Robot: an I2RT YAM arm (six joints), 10 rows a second.
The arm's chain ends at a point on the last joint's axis. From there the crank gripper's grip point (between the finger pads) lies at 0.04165 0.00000 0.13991 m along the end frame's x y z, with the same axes.
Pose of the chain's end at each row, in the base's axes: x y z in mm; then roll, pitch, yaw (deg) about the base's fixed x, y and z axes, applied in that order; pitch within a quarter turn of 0, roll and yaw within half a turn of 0:
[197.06 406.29 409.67 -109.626 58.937 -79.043]
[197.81 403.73 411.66 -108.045 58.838 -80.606]
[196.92 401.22 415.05 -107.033 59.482 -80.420]
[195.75 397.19 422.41 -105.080 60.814 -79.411]
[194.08 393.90 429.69 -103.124 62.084 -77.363]
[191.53 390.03 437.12 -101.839 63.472 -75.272]
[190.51 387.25 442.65 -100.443 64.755 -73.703]
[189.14 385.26 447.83 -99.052 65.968 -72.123]
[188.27 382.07 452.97 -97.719 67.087 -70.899]
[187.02 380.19 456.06 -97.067 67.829 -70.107]
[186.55 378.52 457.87 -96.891 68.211 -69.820]
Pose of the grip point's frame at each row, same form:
[322.87 449.76 349.75 -109.626 58.937 -79.043]
[326.52 440.77 353.59 -108.045 58.838 -80.606]
[326.47 437.44 358.36 -107.033 59.482 -80.420]
[326.43 433.29 368.30 -105.080 60.814 -79.411]
[325.16 432.07 378.01 -103.124 62.084 -77.363]
[322.16 431.69 387.03 -101.839 63.472 -75.272]
[321.12 430.83 394.16 -100.443 64.755 -73.703]
[319.67 430.66 400.83 -99.052 65.968 -72.123]
[318.92 428.47 407.29 -97.719 67.087 -70.899]
[317.51 427.64 410.99 -97.067 67.829 -70.107]
[316.88 426.56 412.96 -96.891 68.211 -69.820]

